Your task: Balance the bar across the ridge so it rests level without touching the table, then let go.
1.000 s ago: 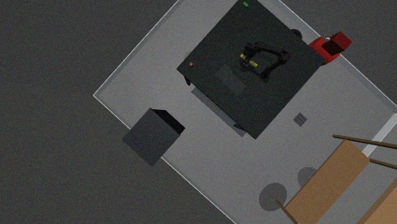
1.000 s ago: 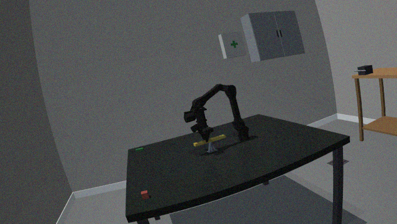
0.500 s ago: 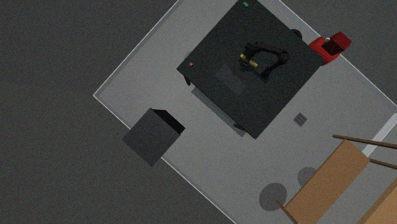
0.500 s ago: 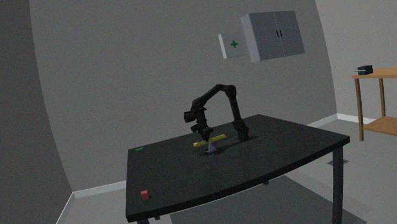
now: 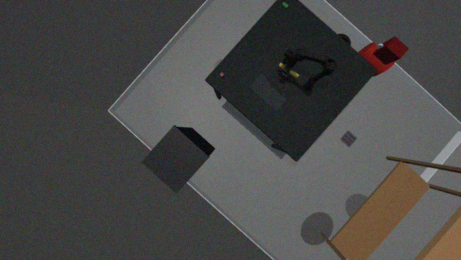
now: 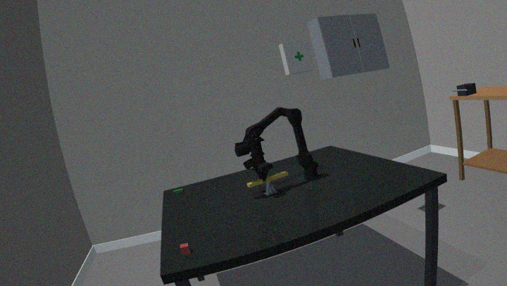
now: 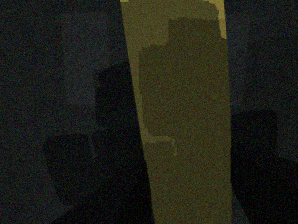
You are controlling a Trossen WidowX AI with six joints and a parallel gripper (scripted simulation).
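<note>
Now: gripper tip 3 cm past the yellow bar. Round my gripper tip: flat green marker (54 cm to the right, 46 cm ahead, 7 cm below); red block (46 cm to the left, 46 cm ahead, 6 cm below).
</note>
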